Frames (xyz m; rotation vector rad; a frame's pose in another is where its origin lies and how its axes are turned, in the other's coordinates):
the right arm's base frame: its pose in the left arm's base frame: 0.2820 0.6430 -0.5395 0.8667 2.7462 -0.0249
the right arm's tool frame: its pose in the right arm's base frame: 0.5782 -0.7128 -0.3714 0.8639 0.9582 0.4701
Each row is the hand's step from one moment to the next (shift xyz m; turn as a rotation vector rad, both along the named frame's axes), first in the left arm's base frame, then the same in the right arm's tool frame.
Working: the left arm's base frame: its pose in the right arm's tool frame: -0.3187 -0.1078 -0.8018 1.2246 1.7948 -0.5562

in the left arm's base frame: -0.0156 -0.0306 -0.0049 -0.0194 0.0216 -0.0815
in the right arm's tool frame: -0.0275 -0.0171 0.0125 -0.0109 0.0601 0.0613
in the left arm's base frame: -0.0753 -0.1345 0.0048 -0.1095 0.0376 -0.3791
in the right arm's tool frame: -0.1090 -0.0984 0.0470 -0.1050 0.2433 0.2948
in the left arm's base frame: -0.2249 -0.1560 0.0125 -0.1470 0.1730 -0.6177
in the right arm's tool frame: -0.1046 -0.1901 0.1673 -0.0745 0.4592 0.4655
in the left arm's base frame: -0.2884 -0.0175 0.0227 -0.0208 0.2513 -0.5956
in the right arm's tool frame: 0.0335 -0.1728 0.2303 -0.0123 0.5402 0.3554
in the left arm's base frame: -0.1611 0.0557 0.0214 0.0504 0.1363 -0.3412
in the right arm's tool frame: 0.0814 -0.0758 0.1310 -0.0226 0.3384 0.1501
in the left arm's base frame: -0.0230 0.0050 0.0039 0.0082 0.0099 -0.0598
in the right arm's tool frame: 0.0093 -0.0127 0.0179 -0.0165 0.0532 0.0254
